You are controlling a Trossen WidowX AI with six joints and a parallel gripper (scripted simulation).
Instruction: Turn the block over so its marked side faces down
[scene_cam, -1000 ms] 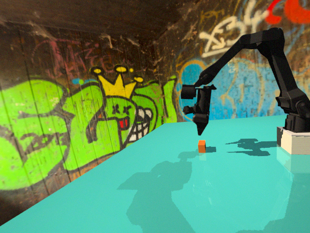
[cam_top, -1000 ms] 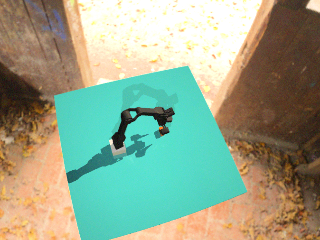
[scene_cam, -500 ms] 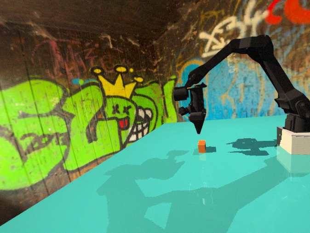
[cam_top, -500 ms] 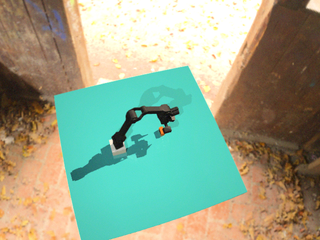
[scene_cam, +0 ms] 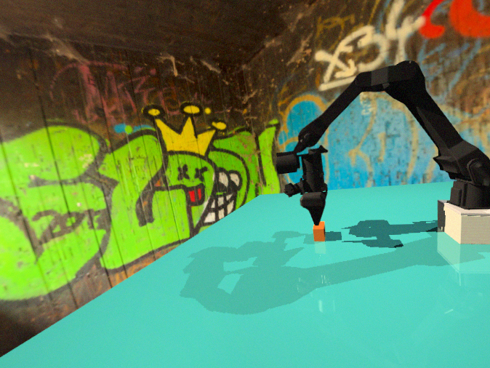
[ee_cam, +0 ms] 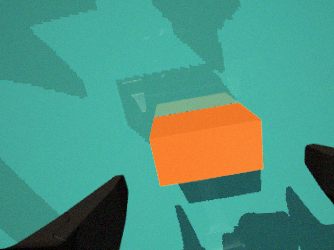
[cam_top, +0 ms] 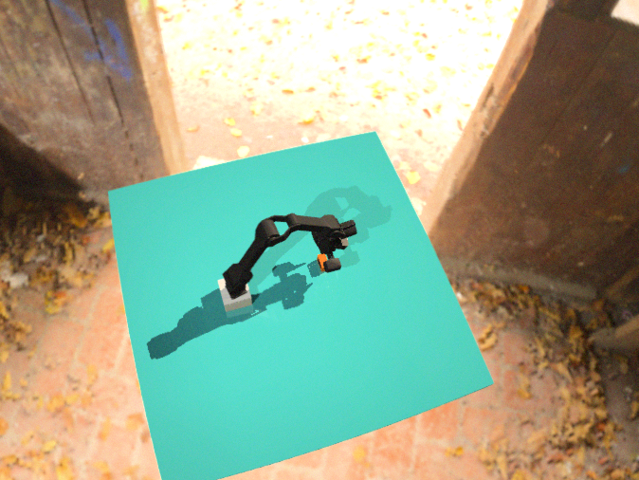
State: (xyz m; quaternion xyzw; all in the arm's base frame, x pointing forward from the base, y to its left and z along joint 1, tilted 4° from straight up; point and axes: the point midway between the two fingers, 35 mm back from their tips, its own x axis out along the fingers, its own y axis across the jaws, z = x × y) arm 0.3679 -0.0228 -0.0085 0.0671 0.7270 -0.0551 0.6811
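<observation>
The orange block is 1 cm behind my gripper tip and 4 cm below it.
</observation>
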